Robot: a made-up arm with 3 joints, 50 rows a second.
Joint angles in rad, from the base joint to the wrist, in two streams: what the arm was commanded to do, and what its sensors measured. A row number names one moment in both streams.
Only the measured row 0 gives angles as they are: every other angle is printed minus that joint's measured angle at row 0.
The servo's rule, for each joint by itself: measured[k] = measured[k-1] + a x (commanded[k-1-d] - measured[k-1]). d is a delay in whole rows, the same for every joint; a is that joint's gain. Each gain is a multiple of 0.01, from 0.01 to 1. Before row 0 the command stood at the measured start. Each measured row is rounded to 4 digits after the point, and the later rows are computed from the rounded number. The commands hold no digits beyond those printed.
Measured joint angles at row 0:
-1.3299 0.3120 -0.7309
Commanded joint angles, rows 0 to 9:
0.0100 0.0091 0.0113
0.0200 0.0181 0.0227
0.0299 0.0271 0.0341
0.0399 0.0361 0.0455
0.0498 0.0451 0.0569
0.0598 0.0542 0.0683
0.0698 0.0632 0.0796
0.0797 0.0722 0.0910
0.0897 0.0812 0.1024
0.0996 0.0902 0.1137
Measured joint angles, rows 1 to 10:
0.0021 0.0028 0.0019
0.0059 0.0075 0.0054
0.0109 0.0136 0.0103
0.0170 0.0206 0.0163
0.0239 0.0282 0.0232
0.0314 0.0363 0.0309
0.0395 0.0446 0.0392
0.0479 0.0532 0.0480
0.0567 0.0619 0.0572
0.0657 0.0707 0.0668
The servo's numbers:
d 0
a 0.21 0.31 0.17

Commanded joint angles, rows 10 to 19:
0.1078 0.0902 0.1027
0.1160 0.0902 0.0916
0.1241 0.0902 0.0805
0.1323 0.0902 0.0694
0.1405 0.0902 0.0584
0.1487 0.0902 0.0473
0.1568 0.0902 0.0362
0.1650 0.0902 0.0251
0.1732 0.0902 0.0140
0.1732 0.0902 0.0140
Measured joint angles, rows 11 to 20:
0.0745 0.0767 0.0729
0.0832 0.0809 0.0761
0.0918 0.0838 0.0768
0.1003 0.0858 0.0755
0.1087 0.0872 0.0726
0.1171 0.0881 0.0683
0.1254 0.0888 0.0628
0.1337 0.0892 0.0564
0.1420 0.0895 0.0492
0.1486 0.0897 0.0432

